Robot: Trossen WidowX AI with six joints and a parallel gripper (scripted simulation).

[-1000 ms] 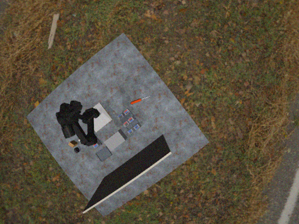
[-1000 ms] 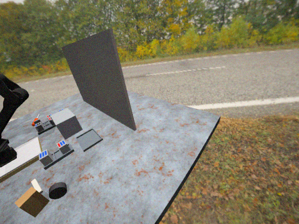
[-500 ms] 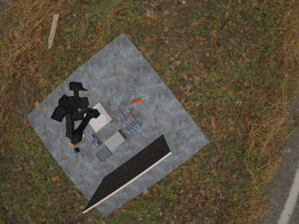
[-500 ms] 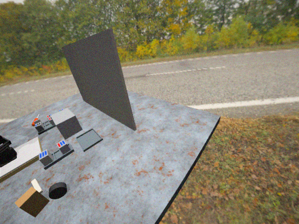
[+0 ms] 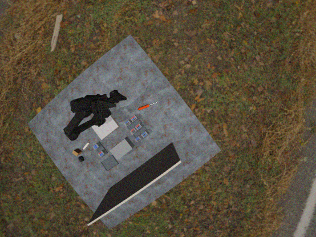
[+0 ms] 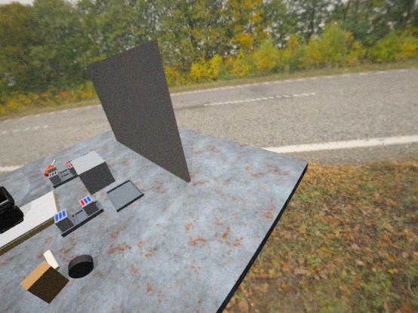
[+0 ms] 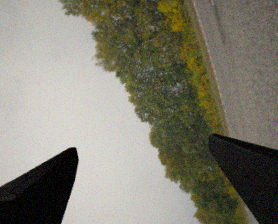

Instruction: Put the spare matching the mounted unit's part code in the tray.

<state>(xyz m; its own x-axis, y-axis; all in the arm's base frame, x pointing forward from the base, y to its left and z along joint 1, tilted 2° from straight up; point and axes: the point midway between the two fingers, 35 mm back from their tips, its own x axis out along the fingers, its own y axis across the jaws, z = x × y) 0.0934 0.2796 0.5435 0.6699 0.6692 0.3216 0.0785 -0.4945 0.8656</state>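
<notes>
Right now the grey spare block is 530 mm below my gripper tip, 210 mm ahead of it and 110 mm to the right of it. From my gripper tip the other things lie so: grey mounted unit 520 mm below, 320 mm to the right, 170 mm ahead; upright panel 400 mm ahead, 340 mm to the right, 340 mm below; flat grey tray 560 mm below, 530 mm to the right, 200 mm ahead.
</notes>
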